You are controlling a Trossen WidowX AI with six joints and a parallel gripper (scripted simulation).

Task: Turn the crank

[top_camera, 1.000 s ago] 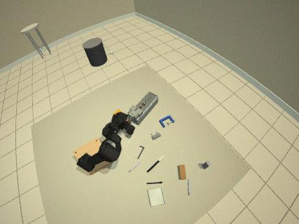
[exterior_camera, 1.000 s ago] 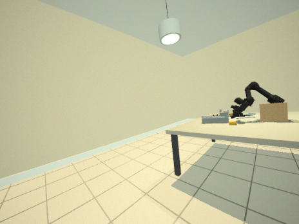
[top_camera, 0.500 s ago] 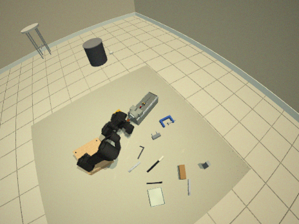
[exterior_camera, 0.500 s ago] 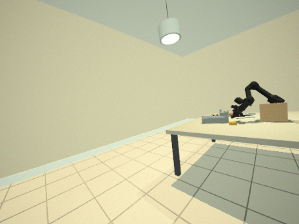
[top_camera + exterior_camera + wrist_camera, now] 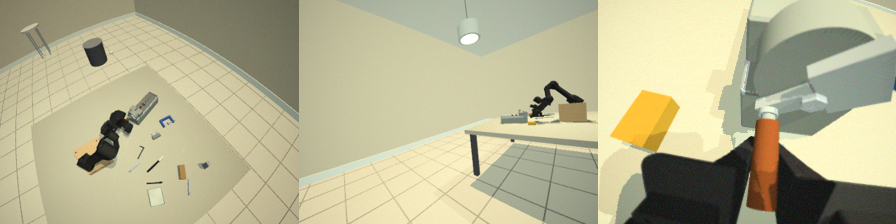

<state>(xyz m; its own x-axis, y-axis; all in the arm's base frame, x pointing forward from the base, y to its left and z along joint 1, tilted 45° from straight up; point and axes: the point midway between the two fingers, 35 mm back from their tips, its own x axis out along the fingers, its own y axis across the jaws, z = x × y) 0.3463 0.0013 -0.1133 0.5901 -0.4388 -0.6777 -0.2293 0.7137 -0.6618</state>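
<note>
Now: the brown crank handle 2 cm behind my gripper tip and 2 cm above it. From my gripper tip the other things lie so: red pointer (13 cm ahead, 4 cm above, 1 cm to the left); then grey clamp (20 cm to the right, 8 cm ahead, 4 cm below); then orange block (13 cm to the left, 3 cm below, 2 cm behind).
</note>
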